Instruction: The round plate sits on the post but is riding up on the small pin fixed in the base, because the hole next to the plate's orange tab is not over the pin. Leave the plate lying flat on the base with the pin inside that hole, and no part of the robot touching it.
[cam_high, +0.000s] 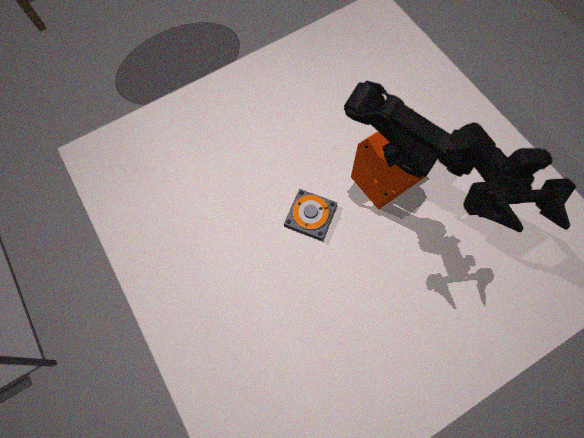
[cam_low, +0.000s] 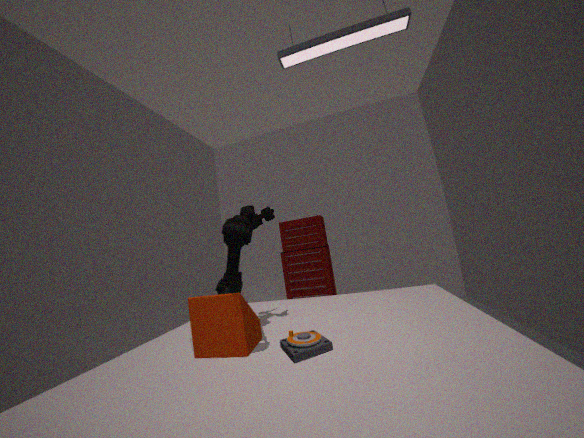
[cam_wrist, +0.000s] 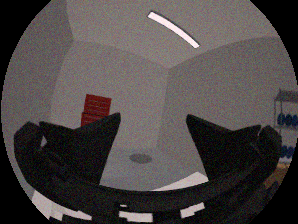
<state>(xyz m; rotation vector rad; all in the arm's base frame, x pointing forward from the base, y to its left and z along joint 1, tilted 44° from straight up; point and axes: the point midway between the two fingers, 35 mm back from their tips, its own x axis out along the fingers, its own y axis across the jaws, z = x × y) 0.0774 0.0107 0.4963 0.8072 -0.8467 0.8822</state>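
The square base lies 19 cm ahead of my gripper tip, 40 cm to the right of it and 49 cm below it.
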